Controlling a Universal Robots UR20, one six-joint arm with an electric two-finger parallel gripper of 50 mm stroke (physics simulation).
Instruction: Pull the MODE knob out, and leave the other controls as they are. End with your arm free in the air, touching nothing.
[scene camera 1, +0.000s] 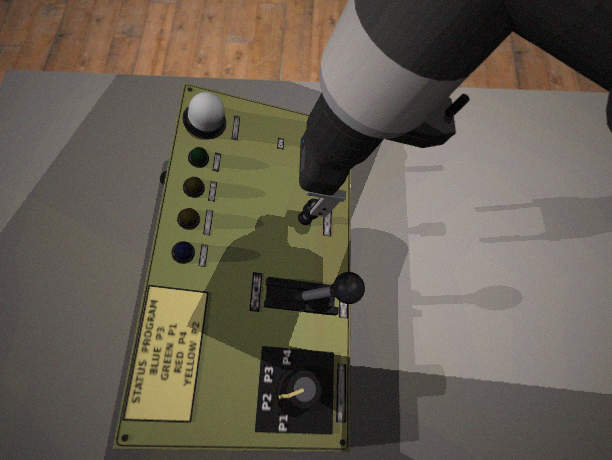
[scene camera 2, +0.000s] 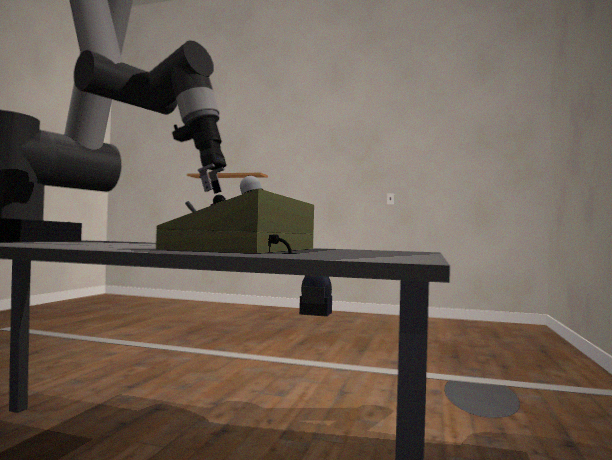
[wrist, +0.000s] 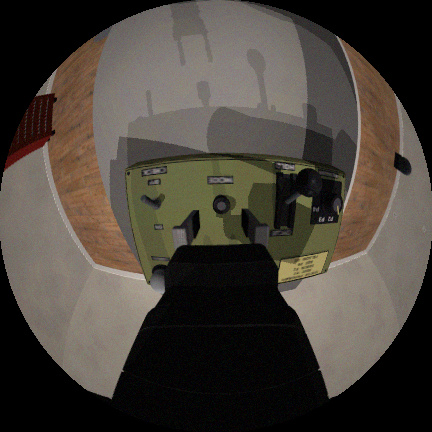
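Note:
The MODE knob is a small black round knob standing up from the sloping green panel. Its label lies beside it in the wrist view. My gripper is open, its two fingers wide apart. In the second scene view the fingertips are a little above the knob. In the wrist view the knob shows between the finger lines, slightly beyond the tips. I see no contact. The first scene view hides part of the fingers behind the wrist.
A ball-topped lever and a rotary selector stand to one side of the knob. A toggle switch stands on the other. A white dome and several round lamps are on the panel.

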